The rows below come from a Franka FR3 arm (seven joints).
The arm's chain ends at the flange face. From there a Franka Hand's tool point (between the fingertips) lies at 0.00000 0.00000 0.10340 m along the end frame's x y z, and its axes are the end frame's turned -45 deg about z.
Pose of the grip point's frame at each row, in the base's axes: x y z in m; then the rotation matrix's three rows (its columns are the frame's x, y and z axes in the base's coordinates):
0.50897 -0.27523 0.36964; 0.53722 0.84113 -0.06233; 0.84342 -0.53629 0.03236; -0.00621 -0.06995 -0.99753
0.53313 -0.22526 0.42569; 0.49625 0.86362 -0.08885; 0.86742 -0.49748 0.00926; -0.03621 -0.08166 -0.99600
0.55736 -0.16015 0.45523; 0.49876 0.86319 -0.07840; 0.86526 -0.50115 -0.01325; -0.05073 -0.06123 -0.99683
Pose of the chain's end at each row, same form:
0.51541 -0.27858 0.47278; 0.97464 0.21490 -0.06233; 0.21717 -0.97560 0.03236; -0.05385 -0.04507 -0.99753
0.54232 -0.22622 0.52868; 0.96157 0.25977 -0.08885; 0.26159 -0.96513 0.00926; -0.08335 -0.03214 -0.99600
0.56547 -0.15878 0.55830; 0.96304 0.25769 -0.07840; 0.25746 -0.96620 -0.01325; -0.07917 -0.00742 -0.99683

